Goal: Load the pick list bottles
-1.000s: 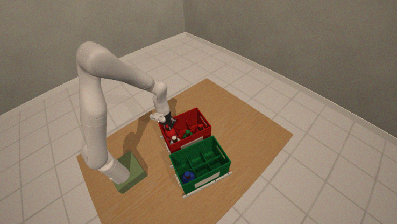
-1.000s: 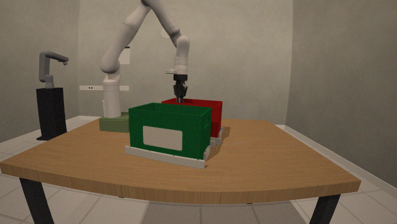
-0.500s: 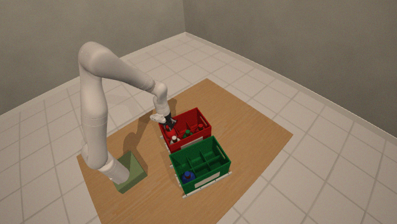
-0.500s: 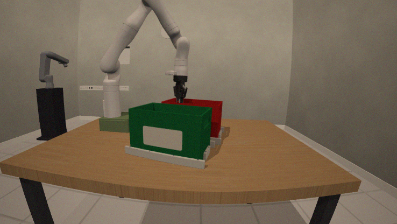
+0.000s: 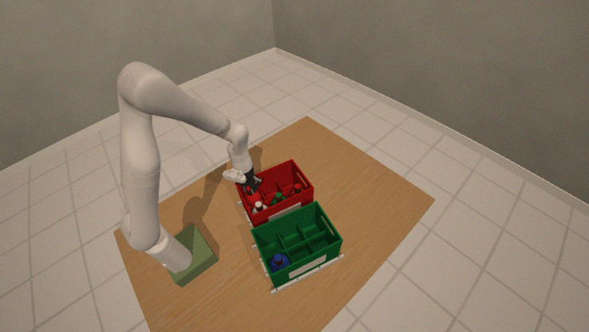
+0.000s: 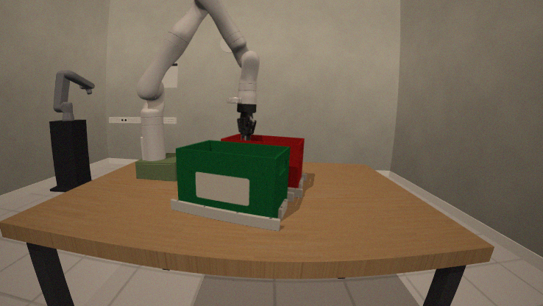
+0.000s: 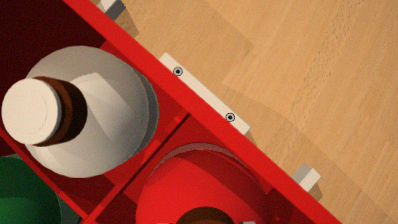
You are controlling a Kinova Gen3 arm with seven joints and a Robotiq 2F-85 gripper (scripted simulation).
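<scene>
Now: hand 70 mm above the red-labelled bottle. Round my hand: red crate 80 mm to the right, 70 mm below, 70 mm ahead; then green-label bottle 120 mm to the right, 70 mm below, 50 mm ahead; then white-labelled bottle 90 mm to the right, 70 mm below, 30 mm behind.
</scene>
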